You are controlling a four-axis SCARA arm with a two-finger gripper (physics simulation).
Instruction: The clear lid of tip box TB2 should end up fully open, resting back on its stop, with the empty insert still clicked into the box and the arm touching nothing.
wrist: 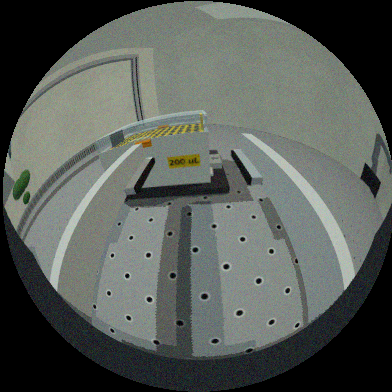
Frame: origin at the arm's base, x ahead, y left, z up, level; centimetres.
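Seen in the pictures: gripper, fingertip midpoint: (190,145).
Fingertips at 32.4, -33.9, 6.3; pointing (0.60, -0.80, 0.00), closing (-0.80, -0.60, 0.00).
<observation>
Pixels of each thing's top centre, then the offset from my fingertips to it, as dx, dy, dz. "*": a spot on its surface instead. Level surfaces: height alone.
- pale tip box at its top centre: (152,118) +6.5, -1.3, +2.7
- clear bluish lid at a spot on its surface: (170,119) * +1.6, +0.4, +2.5
- orange tab at a spot on its surface: (146,143) * +3.8, +1.7, +0.6
- grey deck at its surface level: dz -5.0
- small white block at its top centre: (215,157) +0.8, -5.4, -3.4
A pale tip box (172,175) with a yellow "200 uL" label stands upright at the upper centre of the wrist view, on a black base. Which box it is cannot be read. A yellow-and-dark chequered insert surface (172,131) shows at its top. A clear bluish lid (170,119) lies low over that surface; its exact angle is hard to tell. An orange tab (146,143) sits near the box's upper left edge. My gripper (190,145) is shut as far as it goes, with a gap between its black-padded fingertips and nothing held. The box shows in that gap; contact cannot be told.
A grey deck (240,280) with rows of holes and dark shadow bands spreads below the box. A small white block (215,160) stands just right of the box. A dark square (370,179) is at the far right. Green plants (21,185) show at the far left.
</observation>
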